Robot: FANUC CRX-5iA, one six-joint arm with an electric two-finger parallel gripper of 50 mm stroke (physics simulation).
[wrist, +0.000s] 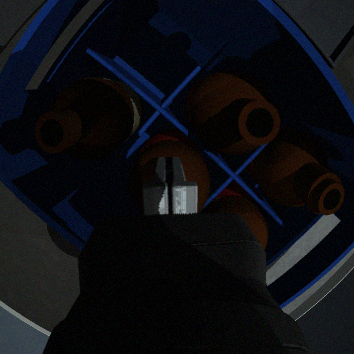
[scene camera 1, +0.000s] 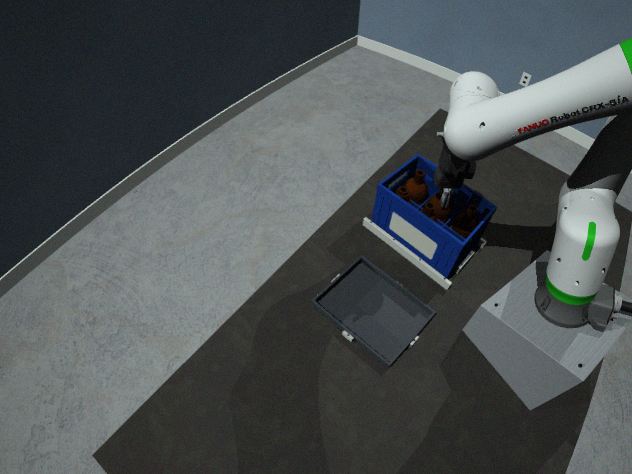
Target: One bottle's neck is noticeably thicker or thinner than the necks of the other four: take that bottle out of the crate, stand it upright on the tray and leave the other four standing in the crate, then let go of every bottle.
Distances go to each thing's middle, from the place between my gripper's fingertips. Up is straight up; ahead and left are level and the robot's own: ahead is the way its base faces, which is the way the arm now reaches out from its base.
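Labels:
White crate rail (scene camera 1: 400, 248): my gripper is 120 mm to the right of it, 40 mm short of it and 110 mm above it.

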